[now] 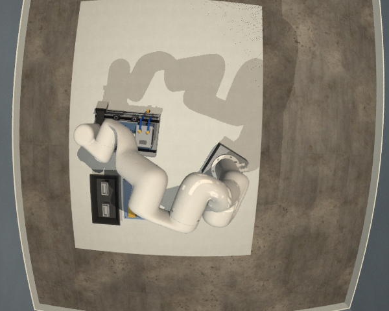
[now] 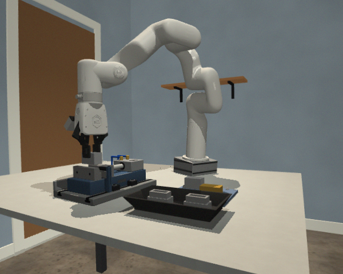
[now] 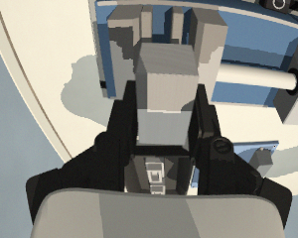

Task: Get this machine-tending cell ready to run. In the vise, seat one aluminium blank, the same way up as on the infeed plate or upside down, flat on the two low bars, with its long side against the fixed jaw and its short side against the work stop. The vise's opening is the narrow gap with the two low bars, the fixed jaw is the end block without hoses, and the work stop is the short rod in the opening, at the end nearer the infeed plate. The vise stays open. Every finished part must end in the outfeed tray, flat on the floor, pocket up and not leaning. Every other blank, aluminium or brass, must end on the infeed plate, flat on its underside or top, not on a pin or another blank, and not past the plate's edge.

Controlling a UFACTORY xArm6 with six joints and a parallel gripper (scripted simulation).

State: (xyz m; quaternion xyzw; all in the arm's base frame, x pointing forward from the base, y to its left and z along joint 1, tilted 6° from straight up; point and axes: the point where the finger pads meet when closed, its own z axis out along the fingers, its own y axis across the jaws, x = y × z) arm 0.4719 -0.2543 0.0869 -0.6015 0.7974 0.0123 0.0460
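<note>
Now: the aluminium blank 2 cm below my hand. The rest, counted from my hand: fixed jaw 7 cm below, 3 cm ahead; then work stop 5 cm to the left, 5 cm below, 1 cm ahead; then moving jaw block 7 cm below, 3 cm behind, 1 cm to the left.
</note>
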